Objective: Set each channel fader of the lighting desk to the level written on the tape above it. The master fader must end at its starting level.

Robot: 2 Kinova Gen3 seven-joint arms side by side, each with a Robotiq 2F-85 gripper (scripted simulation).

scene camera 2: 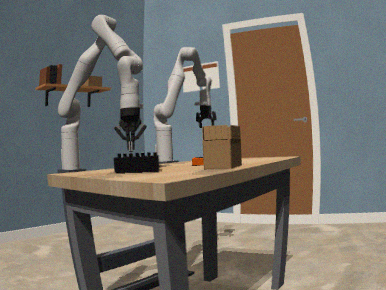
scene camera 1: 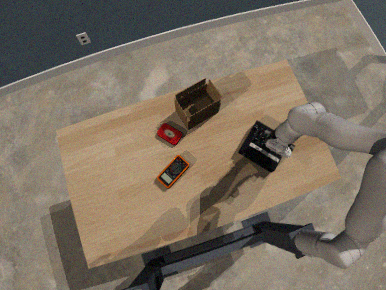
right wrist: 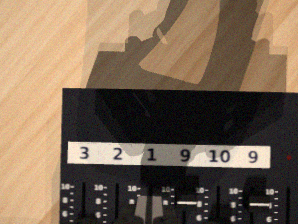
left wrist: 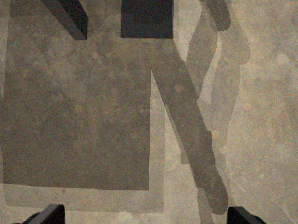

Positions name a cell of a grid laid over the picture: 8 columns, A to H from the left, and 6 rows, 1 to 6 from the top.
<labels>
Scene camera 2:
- my right gripper: C4
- cardboard box: E4
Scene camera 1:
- cardboard box: D3
</labels>
